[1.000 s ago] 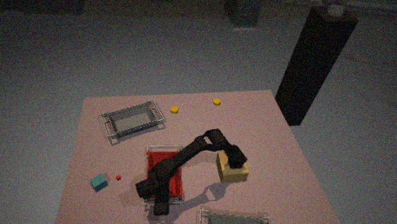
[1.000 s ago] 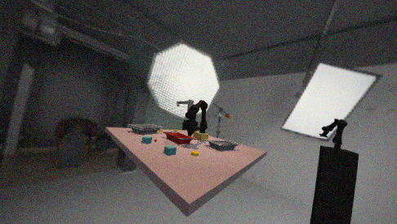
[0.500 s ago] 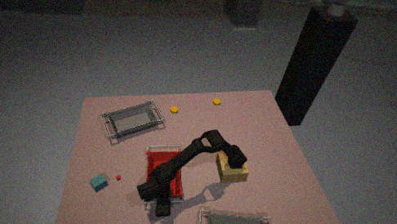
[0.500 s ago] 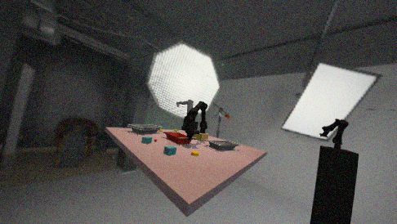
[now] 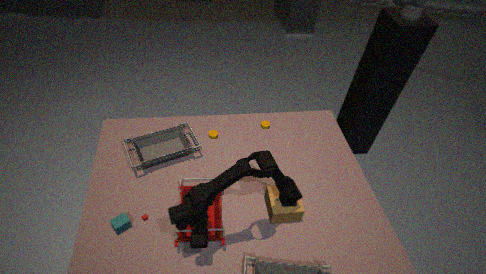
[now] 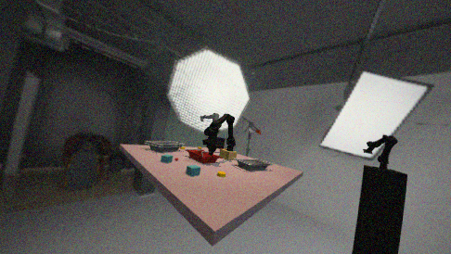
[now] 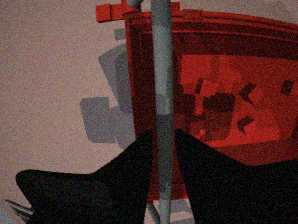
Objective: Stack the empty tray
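Right now the grey tray is 31 cm behind my gripper tip, 23 cm to the left of it and 2 cm below it. Also, from my gripper tip: red block: 22 cm ahead, 12 cm to the right, 6 cm below.
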